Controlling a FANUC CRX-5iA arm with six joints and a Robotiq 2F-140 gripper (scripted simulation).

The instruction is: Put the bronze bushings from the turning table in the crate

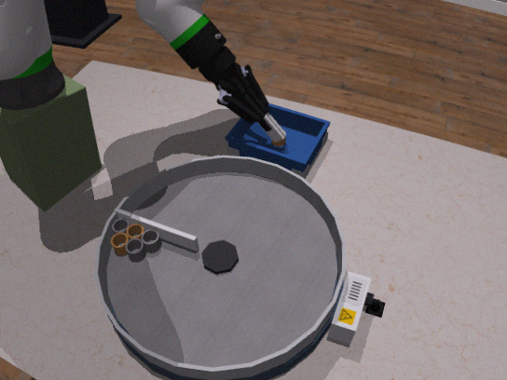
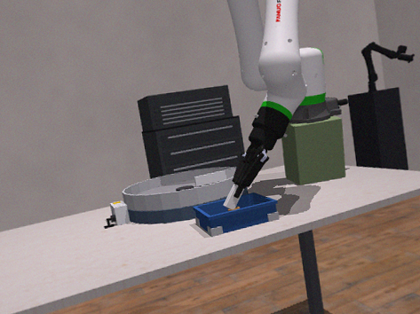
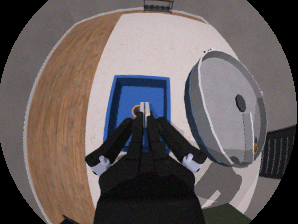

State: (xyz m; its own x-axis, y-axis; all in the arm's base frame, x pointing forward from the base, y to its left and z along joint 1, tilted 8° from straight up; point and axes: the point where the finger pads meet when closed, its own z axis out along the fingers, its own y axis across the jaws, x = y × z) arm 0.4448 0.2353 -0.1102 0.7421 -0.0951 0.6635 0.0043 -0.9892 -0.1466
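My hand is 10 mm short of the blue crate, 20 mm to the right of it and 40 mm above it. Also, from my hand: grey turning table 30 mm ahead, 330 mm to the right, 10 mm below.
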